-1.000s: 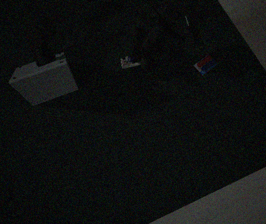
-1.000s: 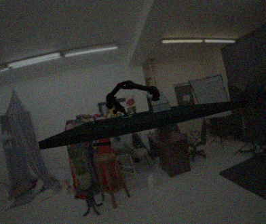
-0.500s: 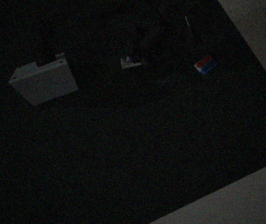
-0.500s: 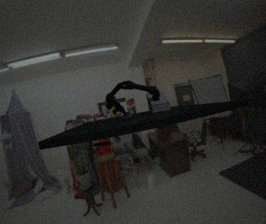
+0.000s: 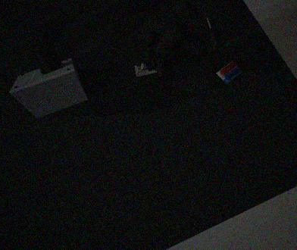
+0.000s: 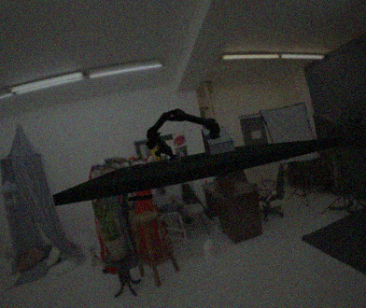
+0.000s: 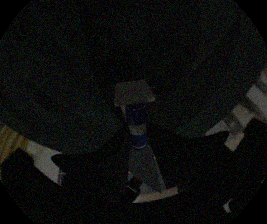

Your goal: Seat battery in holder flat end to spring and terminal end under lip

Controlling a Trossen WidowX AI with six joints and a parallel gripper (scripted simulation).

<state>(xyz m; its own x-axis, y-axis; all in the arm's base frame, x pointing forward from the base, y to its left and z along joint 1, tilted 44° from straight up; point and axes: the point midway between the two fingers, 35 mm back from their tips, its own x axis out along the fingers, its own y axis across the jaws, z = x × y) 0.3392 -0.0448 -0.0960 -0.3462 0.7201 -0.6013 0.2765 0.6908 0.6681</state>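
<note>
My gripper tip is 10 mm below the battery. Round my gripper tip: blister card: 270 mm ahead, 160 mm to the right, 10 mm below.
</note>
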